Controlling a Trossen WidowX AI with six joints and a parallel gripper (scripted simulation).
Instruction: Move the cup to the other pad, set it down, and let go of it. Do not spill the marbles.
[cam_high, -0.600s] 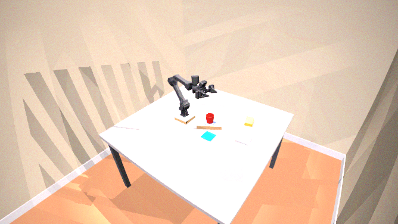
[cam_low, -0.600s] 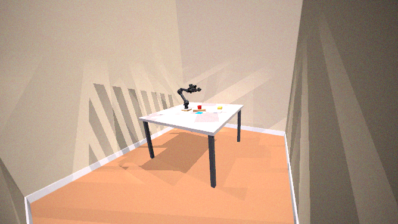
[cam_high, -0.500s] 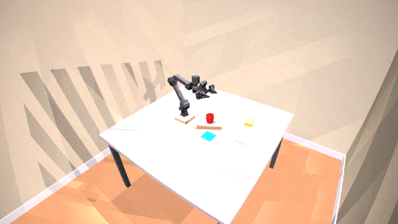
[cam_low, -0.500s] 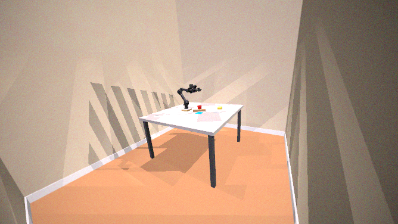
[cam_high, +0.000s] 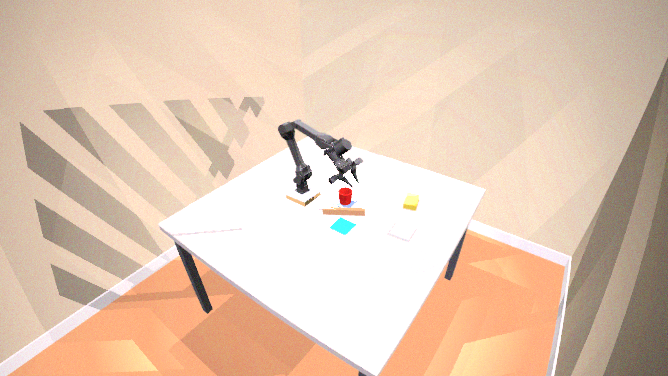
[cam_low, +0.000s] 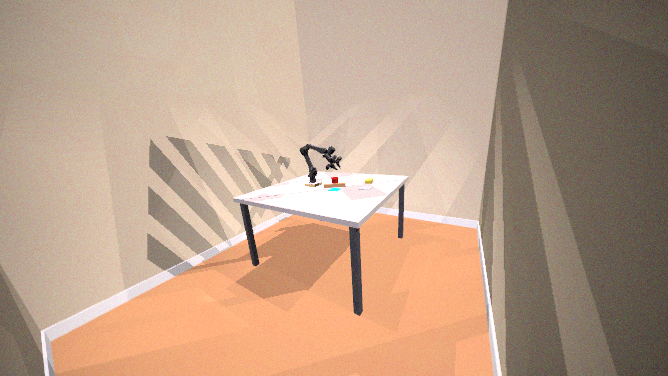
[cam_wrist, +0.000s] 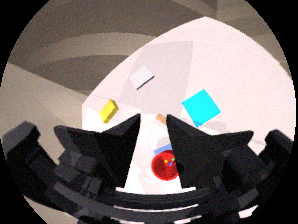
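Right now the red cup is 100 mm behind my gripper tip, 30 mm to the left of it and 140 mm below it. Round my gripper tip: pale flat sheet: 260 mm ahead, 50 mm to the left, 170 mm below; wooden bar: 40 mm behind, 40 mm to the right, 170 mm below; cyan pad: 20 mm ahead, 110 mm to the right, 180 mm below.
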